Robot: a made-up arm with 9 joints.
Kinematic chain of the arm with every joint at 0, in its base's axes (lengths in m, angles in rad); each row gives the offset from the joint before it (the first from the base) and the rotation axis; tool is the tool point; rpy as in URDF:
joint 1: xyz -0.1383 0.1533 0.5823 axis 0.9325 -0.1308 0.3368
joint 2: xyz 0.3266 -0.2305 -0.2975 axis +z
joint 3: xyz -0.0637 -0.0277 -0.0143 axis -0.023 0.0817 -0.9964
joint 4: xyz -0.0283 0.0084 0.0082 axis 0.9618 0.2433 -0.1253
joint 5: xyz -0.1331 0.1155 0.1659 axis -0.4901 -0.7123 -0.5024
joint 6: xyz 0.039 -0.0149 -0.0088 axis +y
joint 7: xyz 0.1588 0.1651 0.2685 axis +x
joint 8: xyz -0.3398 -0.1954 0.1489 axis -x
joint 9: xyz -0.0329 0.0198 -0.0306 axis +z
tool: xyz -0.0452 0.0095 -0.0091 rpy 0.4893 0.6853 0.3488
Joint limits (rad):
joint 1: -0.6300..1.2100
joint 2: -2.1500..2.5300
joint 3: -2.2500..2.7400
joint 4: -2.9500..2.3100
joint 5: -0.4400..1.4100
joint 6: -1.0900..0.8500
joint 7: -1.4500..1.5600
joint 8: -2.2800..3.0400
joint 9: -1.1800..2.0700
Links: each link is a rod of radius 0.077 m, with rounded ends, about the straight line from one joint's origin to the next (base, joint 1, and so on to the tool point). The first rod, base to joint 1, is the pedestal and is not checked.
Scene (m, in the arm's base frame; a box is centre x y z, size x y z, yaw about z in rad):
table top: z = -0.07
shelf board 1: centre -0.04 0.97 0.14 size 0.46 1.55 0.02 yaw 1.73
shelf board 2: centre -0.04 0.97 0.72 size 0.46 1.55 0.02 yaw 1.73
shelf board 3: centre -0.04 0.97 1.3 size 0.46 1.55 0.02 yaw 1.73
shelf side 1: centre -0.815 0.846 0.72 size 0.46 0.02 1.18 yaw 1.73
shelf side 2: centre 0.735 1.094 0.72 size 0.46 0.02 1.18 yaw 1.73
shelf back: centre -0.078 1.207 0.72 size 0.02 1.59 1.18 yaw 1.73
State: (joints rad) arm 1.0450 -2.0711 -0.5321 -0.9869 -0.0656 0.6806 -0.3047 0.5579 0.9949
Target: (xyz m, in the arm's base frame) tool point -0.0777 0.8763 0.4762
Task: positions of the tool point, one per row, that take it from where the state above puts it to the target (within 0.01 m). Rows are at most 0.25 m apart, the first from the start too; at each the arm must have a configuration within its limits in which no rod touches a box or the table.
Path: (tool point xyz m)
1: 0.5300 0.4875 0.8561
2: 0.3513 0.5681 0.7650
3: 0.1652 0.5800 0.6198
4: -0.0176 0.5022 0.4762
5: -0.0444 0.6920 0.4706
6: -0.0777 0.8763 0.4761

